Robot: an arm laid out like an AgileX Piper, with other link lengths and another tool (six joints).
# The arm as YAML. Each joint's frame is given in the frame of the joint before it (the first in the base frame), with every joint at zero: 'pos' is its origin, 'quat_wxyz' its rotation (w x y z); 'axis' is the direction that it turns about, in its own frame. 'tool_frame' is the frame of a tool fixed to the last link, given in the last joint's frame.
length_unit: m
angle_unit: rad
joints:
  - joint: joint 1
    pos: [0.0, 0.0, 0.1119]
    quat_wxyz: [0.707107, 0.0, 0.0, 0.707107]
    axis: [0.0, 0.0, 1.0]
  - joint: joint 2
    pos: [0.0, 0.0, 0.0]
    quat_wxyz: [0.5, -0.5, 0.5, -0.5]
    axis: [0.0, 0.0, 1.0]
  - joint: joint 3
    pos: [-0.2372, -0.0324, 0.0]
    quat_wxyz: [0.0, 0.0, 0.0, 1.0]
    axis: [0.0, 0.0, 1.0]
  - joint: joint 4
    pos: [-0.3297, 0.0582, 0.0]
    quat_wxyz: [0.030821, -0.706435, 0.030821, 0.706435]
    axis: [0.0, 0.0, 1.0]
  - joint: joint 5
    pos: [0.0, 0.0, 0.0]
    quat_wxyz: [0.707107, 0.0, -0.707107, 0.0]
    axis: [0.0, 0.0, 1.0]
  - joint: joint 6
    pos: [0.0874, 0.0, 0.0]
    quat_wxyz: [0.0, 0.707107, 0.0, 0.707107]
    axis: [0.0, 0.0, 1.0]
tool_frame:
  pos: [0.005, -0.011, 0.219]
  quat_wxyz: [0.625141, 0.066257, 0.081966, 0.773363]
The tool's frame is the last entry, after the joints.
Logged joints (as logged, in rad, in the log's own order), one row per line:
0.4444, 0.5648, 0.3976, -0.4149, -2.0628, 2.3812
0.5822, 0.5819, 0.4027, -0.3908, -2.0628, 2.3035
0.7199, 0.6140, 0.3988, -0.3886, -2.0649, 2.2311
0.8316, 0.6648, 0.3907, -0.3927, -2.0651, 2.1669
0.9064, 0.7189, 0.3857, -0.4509, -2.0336, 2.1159
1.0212, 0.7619, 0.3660, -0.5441, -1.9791, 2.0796
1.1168, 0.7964, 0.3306, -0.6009, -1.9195, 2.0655
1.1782, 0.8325, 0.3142, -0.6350, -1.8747, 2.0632
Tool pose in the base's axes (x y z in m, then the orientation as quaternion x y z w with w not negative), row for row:
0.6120, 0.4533, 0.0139, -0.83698, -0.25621, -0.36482, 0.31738
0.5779, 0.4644, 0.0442, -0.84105, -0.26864, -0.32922, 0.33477
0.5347, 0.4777, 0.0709, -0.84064, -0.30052, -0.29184, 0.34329
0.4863, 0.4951, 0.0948, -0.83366, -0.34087, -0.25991, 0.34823
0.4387, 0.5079, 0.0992, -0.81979, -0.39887, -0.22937, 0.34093
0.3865, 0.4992, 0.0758, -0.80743, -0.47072, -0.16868, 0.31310
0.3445, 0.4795, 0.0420, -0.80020, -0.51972, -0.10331, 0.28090
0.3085, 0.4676, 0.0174, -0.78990, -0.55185, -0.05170, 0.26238
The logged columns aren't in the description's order. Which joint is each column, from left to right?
Columns, left to right: joint 5, joint 1, joint 4, joint 6, joint 3, joint 2.
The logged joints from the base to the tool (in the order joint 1, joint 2, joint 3, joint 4, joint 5, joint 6), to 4 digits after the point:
0.5648, 2.3812, -2.0628, 0.3976, 0.4444, -0.4149
0.5819, 2.3035, -2.0628, 0.4027, 0.5822, -0.3908
0.6140, 2.2311, -2.0649, 0.3988, 0.7199, -0.3886
0.6648, 2.1669, -2.0651, 0.3907, 0.8316, -0.3927
0.7189, 2.1159, -2.0336, 0.3857, 0.9064, -0.4509
0.7619, 2.0796, -1.9791, 0.3660, 1.0212, -0.5441
0.7964, 2.0655, -1.9195, 0.3306, 1.1168, -0.6009
0.8325, 2.0632, -1.8747, 0.3142, 1.1782, -0.6350

